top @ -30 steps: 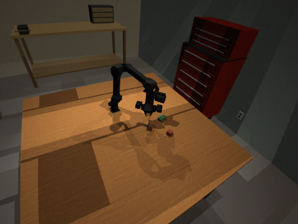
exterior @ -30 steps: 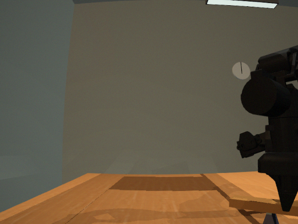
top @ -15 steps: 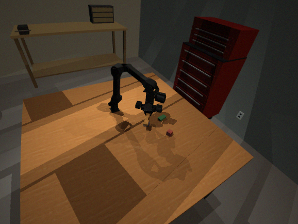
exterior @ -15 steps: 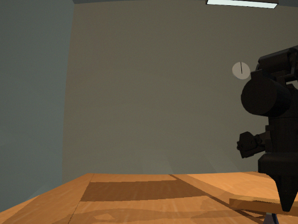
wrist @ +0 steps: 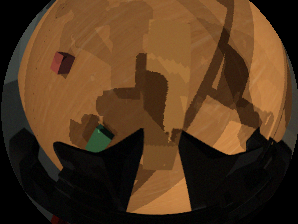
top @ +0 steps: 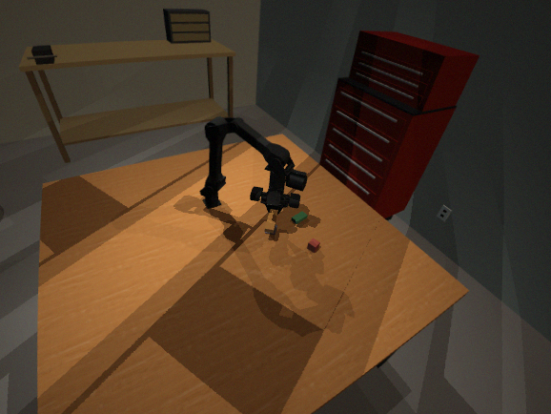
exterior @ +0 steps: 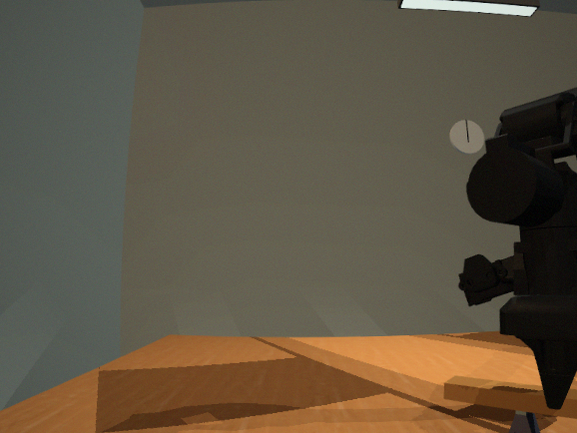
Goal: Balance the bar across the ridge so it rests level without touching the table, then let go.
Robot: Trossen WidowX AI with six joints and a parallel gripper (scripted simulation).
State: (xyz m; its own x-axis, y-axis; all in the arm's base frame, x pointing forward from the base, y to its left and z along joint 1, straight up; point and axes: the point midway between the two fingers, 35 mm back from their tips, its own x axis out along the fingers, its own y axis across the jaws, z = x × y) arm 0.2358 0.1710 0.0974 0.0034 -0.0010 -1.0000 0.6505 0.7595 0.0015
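The bar is 2 cm to the right of my gripper tip and 2 cm ahead of it. Round my gripper tip: red block (18 cm ahead, 8 cm to the left, 5 cm below); green block (12 cm to the left, 5 cm below, 2 cm ahead).
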